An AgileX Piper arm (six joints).
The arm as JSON. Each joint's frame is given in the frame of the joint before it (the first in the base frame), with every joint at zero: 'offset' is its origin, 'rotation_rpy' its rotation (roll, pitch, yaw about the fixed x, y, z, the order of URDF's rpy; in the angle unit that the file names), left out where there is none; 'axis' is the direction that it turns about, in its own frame. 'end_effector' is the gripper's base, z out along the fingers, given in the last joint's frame.
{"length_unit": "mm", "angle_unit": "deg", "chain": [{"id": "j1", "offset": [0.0, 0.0, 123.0], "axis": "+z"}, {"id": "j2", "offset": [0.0, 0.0, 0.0], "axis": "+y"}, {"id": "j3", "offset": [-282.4, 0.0, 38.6], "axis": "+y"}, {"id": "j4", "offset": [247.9, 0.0, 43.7], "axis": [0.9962, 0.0, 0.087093]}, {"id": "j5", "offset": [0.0, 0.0, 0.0], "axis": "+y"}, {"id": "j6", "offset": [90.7, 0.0, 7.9], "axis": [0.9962, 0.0, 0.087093]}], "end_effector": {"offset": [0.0, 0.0, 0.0], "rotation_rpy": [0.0, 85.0, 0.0]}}
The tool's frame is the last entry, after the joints.
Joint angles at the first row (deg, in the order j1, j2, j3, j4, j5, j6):
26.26, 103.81, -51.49, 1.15, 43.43, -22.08
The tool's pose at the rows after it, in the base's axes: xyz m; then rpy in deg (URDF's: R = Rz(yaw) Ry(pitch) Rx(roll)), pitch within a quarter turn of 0, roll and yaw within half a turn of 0:
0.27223, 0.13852, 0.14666, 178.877, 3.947, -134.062
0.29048, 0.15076, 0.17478, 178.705, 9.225, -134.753
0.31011, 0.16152, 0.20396, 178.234, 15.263, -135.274
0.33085, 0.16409, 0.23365, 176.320, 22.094, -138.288
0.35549, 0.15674, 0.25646, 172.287, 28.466, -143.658
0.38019, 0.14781, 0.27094, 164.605, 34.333, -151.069
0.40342, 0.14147, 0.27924, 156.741, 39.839, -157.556
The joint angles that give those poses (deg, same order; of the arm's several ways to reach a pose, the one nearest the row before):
26.26, 102.73, -55.45, 3.41, 44.43, -22.08
26.26, 102.01, -61.83, 5.80, 46.65, -22.78
25.80, 102.01, -68.75, 8.84, 48.16, -24.28
23.89, 102.19, -75.32, 13.51, 48.87, -25.72
20.31, 103.56, -81.48, 20.07, 49.13, -28.01
16.42, 106.00, -86.77, 29.91, 49.12, -31.77
13.43, 109.03, -91.29, 40.06, 48.53, -37.00

